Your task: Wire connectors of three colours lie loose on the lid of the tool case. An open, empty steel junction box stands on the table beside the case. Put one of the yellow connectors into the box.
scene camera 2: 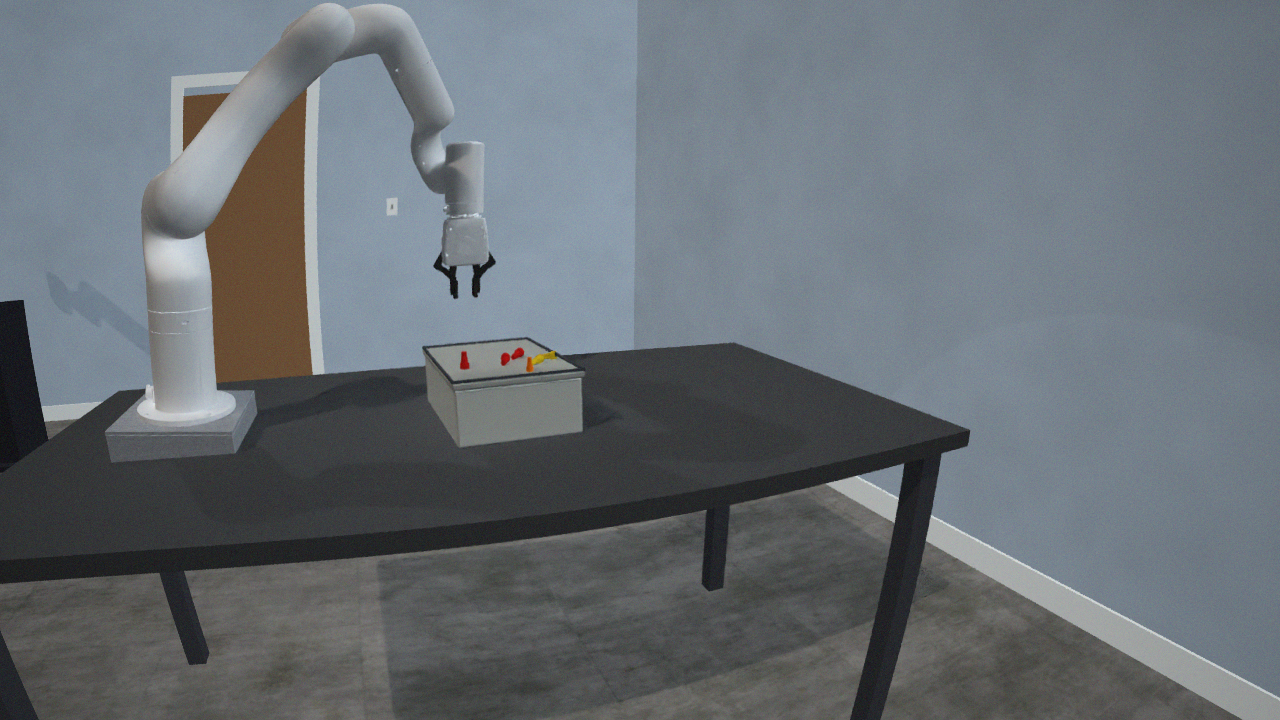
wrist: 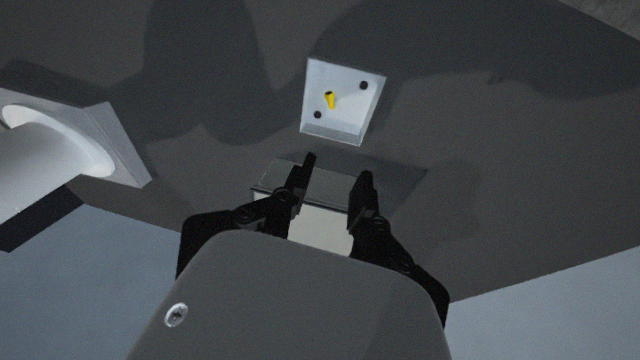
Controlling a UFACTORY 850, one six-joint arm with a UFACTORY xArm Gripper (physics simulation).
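Observation:
A yellow connector [wrist: 330, 100] lies inside the open steel junction box [wrist: 371, 111] in the wrist view, between two dark round holes. The box does not show in the scene view, where the tool case [scene camera 2: 519, 411] stands in front. The case [wrist: 320, 230] is partly hidden behind the fingers in the wrist view. On its lid in the scene view lie a yellow connector [scene camera 2: 544, 357], an orange connector [scene camera 2: 529, 364] and several red connectors [scene camera 2: 464, 360] [scene camera 2: 518, 353]. My gripper [scene camera 2: 465, 295] [wrist: 334, 174] is open and empty, high above the case and box.
The dark table [scene camera 2: 716, 420] [wrist: 450, 200] carries the case and the arm's square base [scene camera 2: 179, 438] [wrist: 122, 145], which is at the left. A blue wall [scene camera 2: 895, 179] rises behind the table.

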